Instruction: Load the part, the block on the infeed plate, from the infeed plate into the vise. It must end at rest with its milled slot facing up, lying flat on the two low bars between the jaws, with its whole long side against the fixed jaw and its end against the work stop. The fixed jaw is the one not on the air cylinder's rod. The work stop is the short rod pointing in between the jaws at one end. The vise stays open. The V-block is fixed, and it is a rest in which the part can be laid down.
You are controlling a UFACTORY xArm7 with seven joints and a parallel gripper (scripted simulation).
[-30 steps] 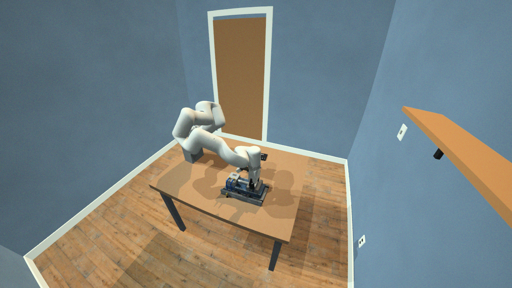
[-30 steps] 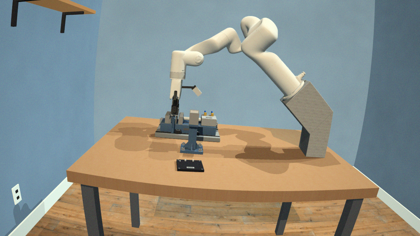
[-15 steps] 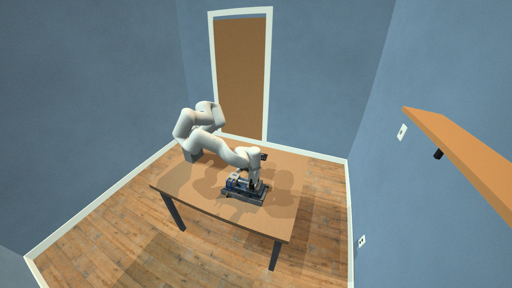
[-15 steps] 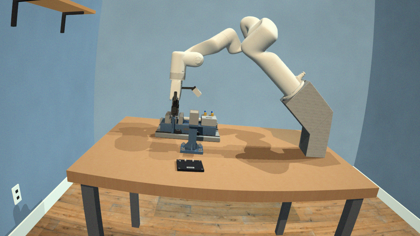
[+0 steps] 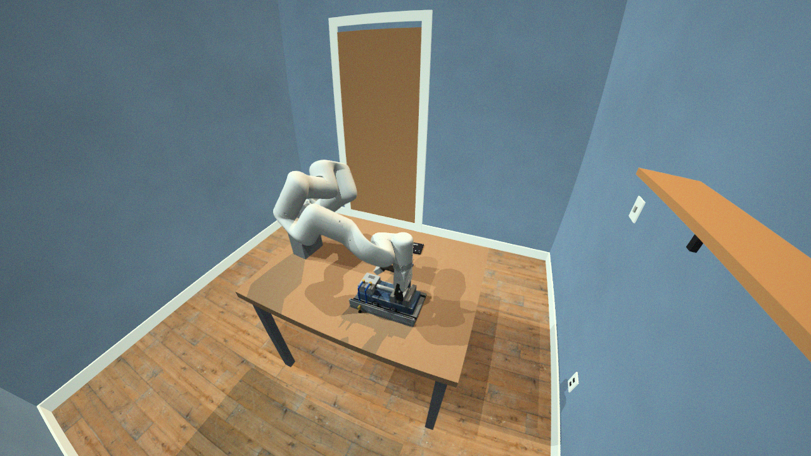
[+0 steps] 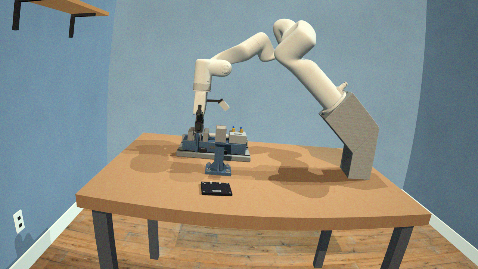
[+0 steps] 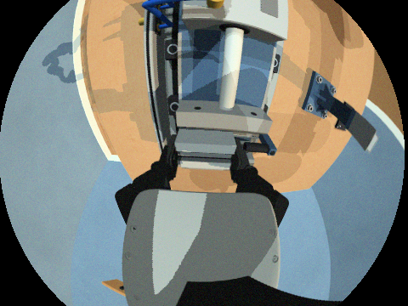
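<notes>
My hand is 10 mm above the grey block. Round my hand: fixed jaw 30 mm ahead, 20 mm to the left, 30 mm below; then moving jaw 30 mm behind, 20 mm to the left, 30 mm below; then work stop 10 mm ahead, 70 mm to the left, 20 mm below.
</notes>
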